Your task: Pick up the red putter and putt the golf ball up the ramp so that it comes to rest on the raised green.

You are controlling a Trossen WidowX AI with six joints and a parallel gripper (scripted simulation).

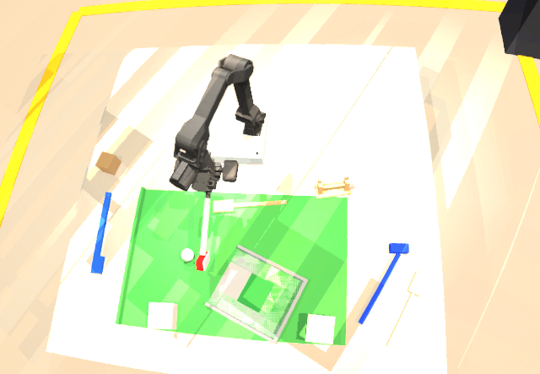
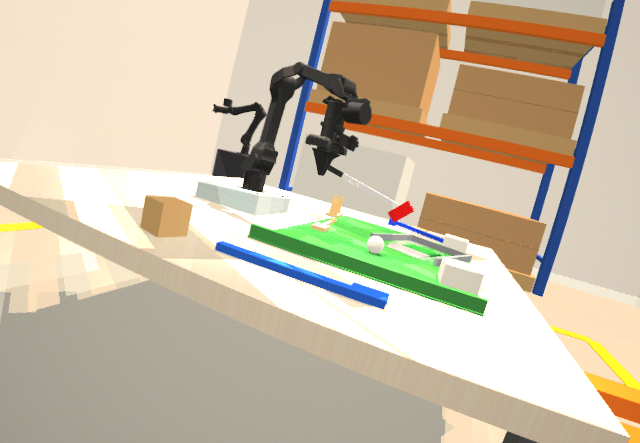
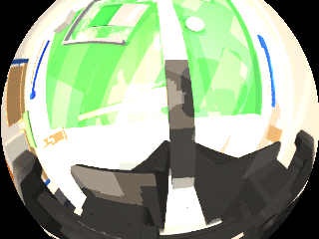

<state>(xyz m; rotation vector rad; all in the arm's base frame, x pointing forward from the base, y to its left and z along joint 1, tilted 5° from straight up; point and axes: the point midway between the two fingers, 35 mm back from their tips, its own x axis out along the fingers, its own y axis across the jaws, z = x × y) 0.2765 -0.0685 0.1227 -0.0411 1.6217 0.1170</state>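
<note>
My gripper tip is 130 mm short of the red putter, 20 mm to the right of it and 10 mm above it. Round my gripper tip: white golf ball 220 mm ahead, 60 mm to the right, 130 mm below; tan cube 50 mm behind, 460 mm to the right, 120 mm below; wooden stand 90 mm behind, 370 mm to the left, 120 mm below.
</note>
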